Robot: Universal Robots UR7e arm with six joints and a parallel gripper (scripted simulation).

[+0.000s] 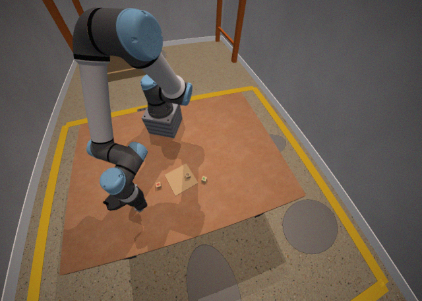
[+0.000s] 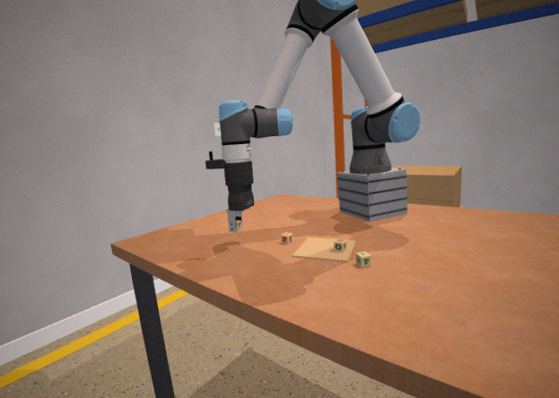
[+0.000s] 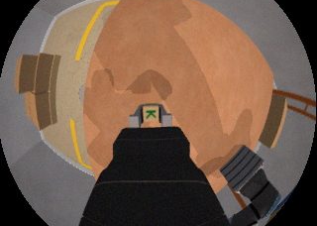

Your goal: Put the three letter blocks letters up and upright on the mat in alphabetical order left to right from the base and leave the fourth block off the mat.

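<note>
The tan mat is 220 mm to the left of my hand, 120 mm behind it and 70 mm below it.
</note>
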